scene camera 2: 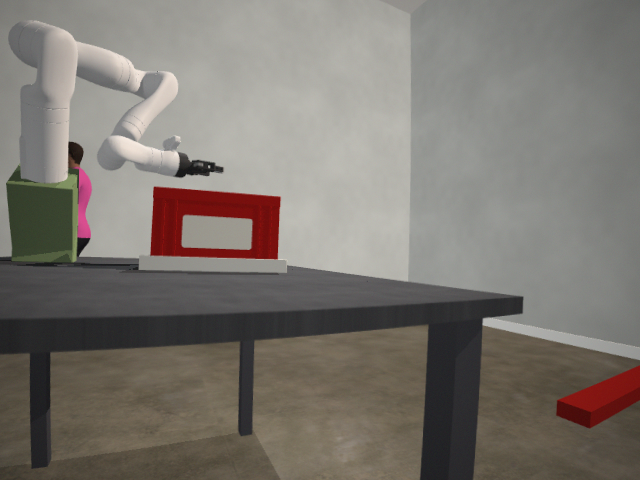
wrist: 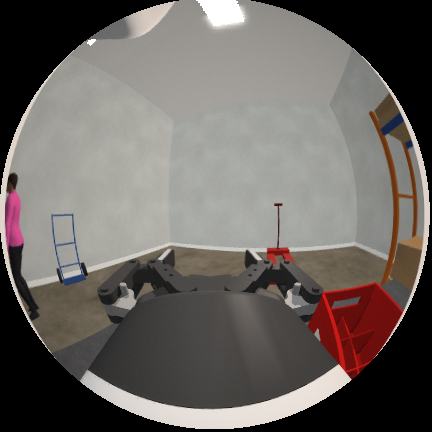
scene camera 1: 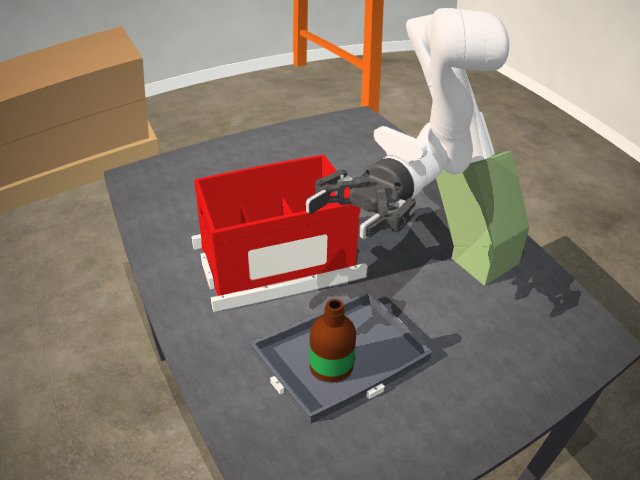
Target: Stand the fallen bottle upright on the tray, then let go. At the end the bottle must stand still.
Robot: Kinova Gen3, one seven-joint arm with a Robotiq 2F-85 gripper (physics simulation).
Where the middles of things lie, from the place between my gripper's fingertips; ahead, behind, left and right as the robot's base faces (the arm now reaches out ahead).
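Labels:
There's a brown bottle (scene camera 1: 333, 335), and my hand is 220 mm above it and 20 mm to the right of it. The grey tray (scene camera 1: 385, 350) is 30 mm behind my hand and 290 mm below it, and there's a red crate (scene camera 1: 255, 231) as well, which sits 280 mm to the right of my hand, 80 mm behind it and 220 mm below it.

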